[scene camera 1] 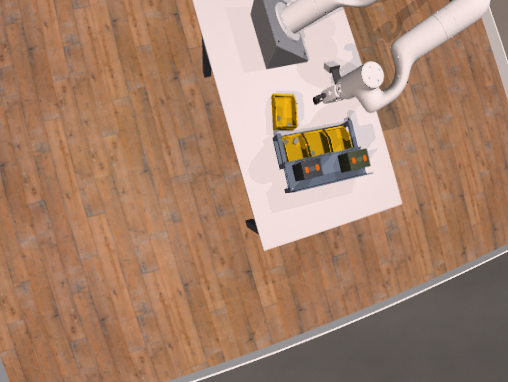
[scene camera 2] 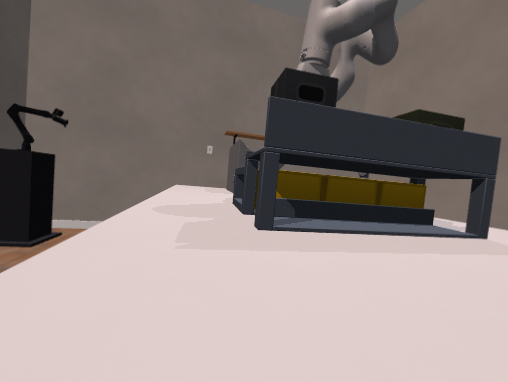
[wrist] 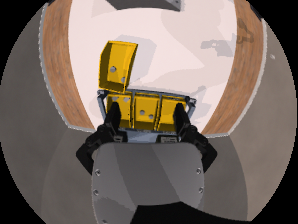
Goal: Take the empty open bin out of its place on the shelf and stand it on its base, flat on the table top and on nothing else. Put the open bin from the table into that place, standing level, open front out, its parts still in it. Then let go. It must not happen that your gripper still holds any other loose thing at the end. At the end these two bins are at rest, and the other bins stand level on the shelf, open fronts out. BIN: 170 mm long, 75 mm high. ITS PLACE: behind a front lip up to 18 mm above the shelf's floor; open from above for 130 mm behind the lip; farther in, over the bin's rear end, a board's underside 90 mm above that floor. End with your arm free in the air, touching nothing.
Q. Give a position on a black box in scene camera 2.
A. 292,84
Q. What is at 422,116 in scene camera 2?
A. A green box.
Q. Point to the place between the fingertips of my gripper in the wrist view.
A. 147,108
